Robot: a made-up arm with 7 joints.
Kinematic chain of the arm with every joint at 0, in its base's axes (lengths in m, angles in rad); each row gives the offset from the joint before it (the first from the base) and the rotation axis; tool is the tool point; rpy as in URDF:
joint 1: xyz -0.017 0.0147 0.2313 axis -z
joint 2: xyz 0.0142 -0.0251 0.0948 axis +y
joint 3: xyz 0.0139 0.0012 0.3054 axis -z
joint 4: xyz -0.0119 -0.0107 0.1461 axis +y
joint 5: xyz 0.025 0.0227 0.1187 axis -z
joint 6: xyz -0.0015 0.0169 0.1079 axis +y
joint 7: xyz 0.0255 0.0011 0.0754 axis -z
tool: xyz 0.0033 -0.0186 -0.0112 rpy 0 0 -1.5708
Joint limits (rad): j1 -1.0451..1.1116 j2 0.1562..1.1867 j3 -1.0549..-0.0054 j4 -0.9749..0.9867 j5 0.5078..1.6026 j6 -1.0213..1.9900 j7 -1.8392..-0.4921
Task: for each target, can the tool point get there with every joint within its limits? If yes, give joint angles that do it. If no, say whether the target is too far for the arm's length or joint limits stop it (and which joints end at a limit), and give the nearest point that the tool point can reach.
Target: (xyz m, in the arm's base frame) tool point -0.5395 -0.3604 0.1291
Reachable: no: joint limits stop it (at a limit: joint 1, joint 2, joint 3, joint 4, joint 7) | nearest point 0.1664 -0.5163 0.3240 | short by 0.749 m
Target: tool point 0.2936 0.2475 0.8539
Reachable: yes | joints -0.7020 0.4394 -0.3729 0.1394 0.8822 1.3619 -1.0187
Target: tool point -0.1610 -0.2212 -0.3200
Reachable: no: joint limits stop it (at a limit: joint 1, joint 2, joint 3, joint 4, joint 7) | nearest point 0.2034 -0.5036 0.2811 | short by 0.758 m
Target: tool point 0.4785 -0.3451 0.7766
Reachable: yes | joints 0.6914 0.8417 -0.8278 0.1358 1.3060 -0.4361 -1.6423
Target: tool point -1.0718 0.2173 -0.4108
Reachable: no: too far | nearest point 0.0853 0.5615 0.3870 | short by 1.447 m
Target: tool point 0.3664 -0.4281 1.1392
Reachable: no: too far | nearest point 0.2785 -0.3266 0.9481 | short by 0.234 m
